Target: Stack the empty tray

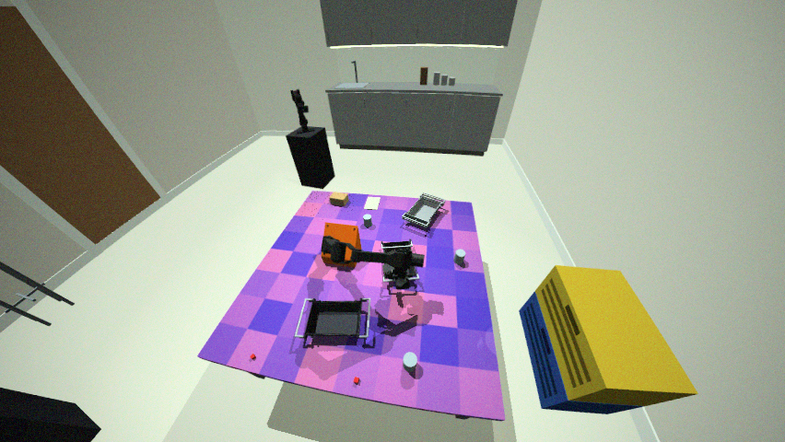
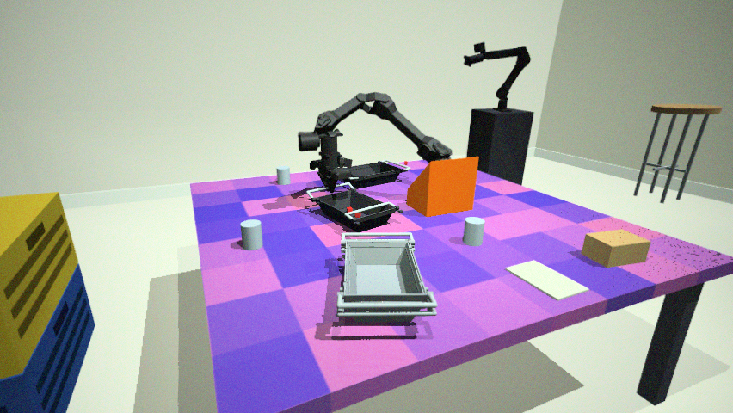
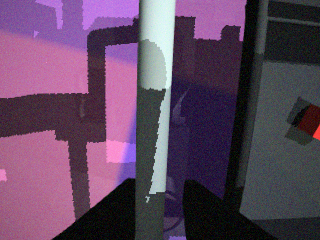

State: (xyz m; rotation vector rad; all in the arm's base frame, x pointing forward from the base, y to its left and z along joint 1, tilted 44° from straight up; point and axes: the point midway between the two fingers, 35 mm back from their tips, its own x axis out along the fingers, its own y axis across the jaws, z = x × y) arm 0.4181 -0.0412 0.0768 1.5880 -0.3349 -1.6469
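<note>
Right now the red block is 8 cm to the left of my gripper tip, 5 cm behind it and 4 cm below it. From my gripper tip the other things lie so: black tray 27 cm to the right, 23 cm behind, 1 cm below; tan box 65 cm behind, 58 cm to the left, 3 cm below; white card 63 cm to the left, 40 cm behind, 5 cm below.
</note>
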